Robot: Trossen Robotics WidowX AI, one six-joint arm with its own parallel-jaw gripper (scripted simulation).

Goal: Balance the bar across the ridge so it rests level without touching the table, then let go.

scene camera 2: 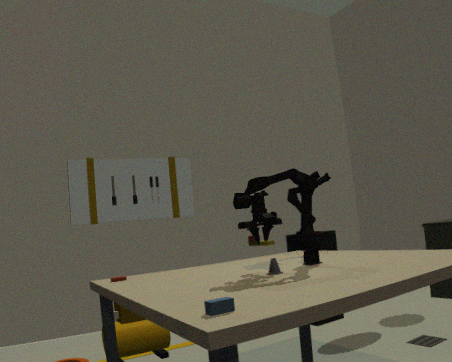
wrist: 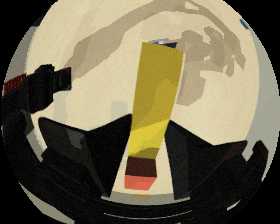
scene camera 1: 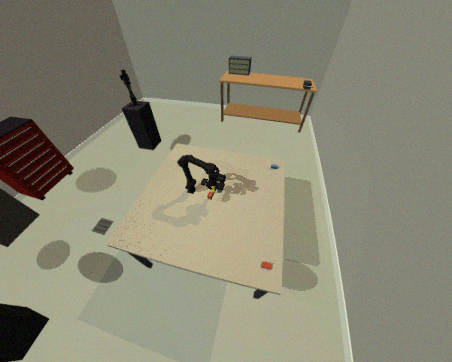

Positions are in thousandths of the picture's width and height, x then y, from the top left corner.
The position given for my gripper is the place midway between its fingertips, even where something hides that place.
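Observation:
My gripper (scene camera 2: 581, 673), visible also in the wrist view (wrist: 530, 538), holds a bar (wrist: 573, 297).

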